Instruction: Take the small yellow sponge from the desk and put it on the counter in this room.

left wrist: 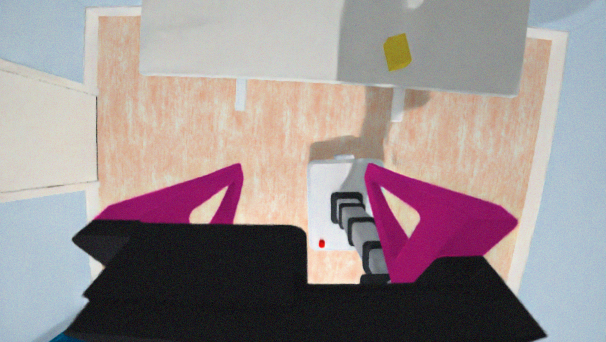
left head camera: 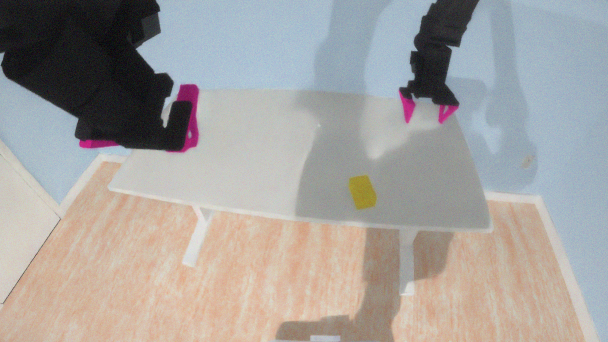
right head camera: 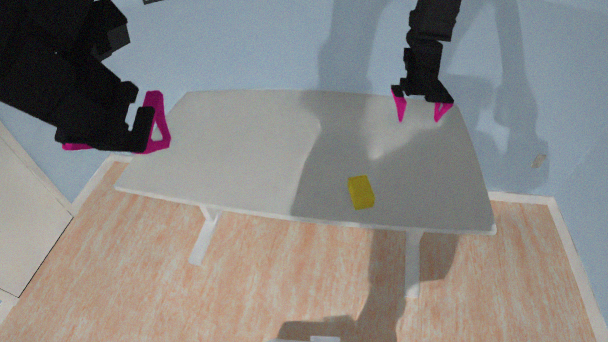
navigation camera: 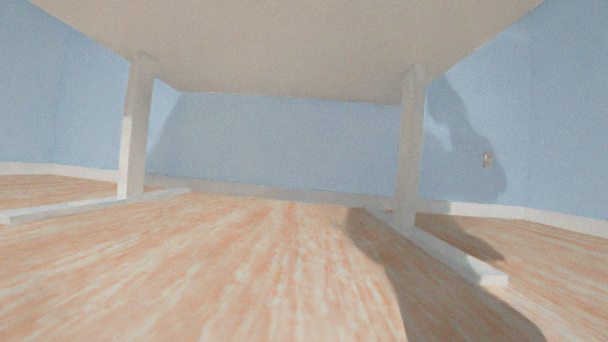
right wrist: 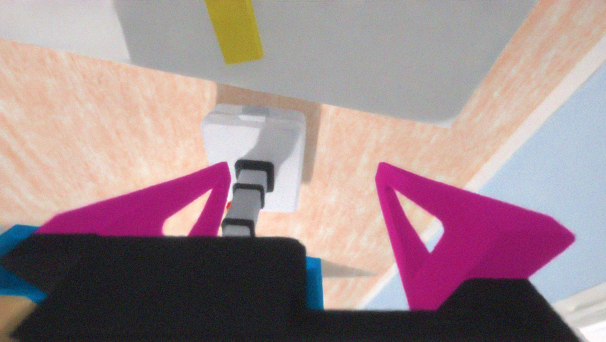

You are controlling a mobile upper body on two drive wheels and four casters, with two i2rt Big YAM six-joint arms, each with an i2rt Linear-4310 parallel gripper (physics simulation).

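Places are measured from the left arm's base along level axes (x right, y ahead, z up), in metres.
Where they show: left gripper, fingertip midpoint: [left wrist: 303, 170] [left head camera: 162, 139] [right head camera: 140, 141]; right gripper, fingertip midpoint: [left head camera: 423, 122] [right head camera: 418, 120] [right wrist: 303, 170].
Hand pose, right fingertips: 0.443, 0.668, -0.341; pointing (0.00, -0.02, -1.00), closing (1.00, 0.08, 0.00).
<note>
After its pixels a point has its place, as x, y, z.
The small yellow sponge [left head camera: 362, 192] @(0.318, 0.699, -0.645) [right head camera: 361, 192] @(0.321, 0.700, -0.645) [left wrist: 398, 52] @(0.317, 0.709, -0.645) [right wrist: 237, 35] @(0.329, 0.710, -0.645) lies on the white desk [left head camera: 225, 165] @(-0.170, 0.857, -0.690) [right head camera: 225, 165] @(-0.176, 0.857, -0.690) [left wrist: 240, 40] @(-0.266, 0.814, -0.690) [right wrist: 375, 65] @(0.585, 0.680, -0.690), near its near edge and right of its middle in the head views. My right gripper [left head camera: 425, 121] @(0.443, 0.668, -0.341) [right head camera: 419, 120] @(0.443, 0.668, -0.341) [right wrist: 303, 170] @(0.443, 0.668, -0.341) is open and empty; in the head views it shows over the far right part of the desk, above and to the right of the sponge. My left gripper [left head camera: 135, 145] [right head camera: 107, 147] [left wrist: 303, 170] @(-0.004, 0.341, -0.132) is open and empty, at the desk's left side in the head views. The counter does not show.
Two white desk legs [navigation camera: 135, 130] @(-0.511, 1.065, -1.079) [navigation camera: 411, 145] @(0.680, 0.918, -1.059) have long feet on the wood floor [navigation camera: 225, 280] @(0.110, 0.628, -1.410). The desk's underside [navigation camera: 300, 50] spans the navigation view. My white base [left wrist: 325, 185] @(0.087, 0.153, -1.150) [right wrist: 225, 135] @(0.090, 0.243, -1.150) stands before the desk. Blue walls surround it; a pale door [left head camera: 25, 225] @(-1.923, 0.718, -1.180) is at the left.
</note>
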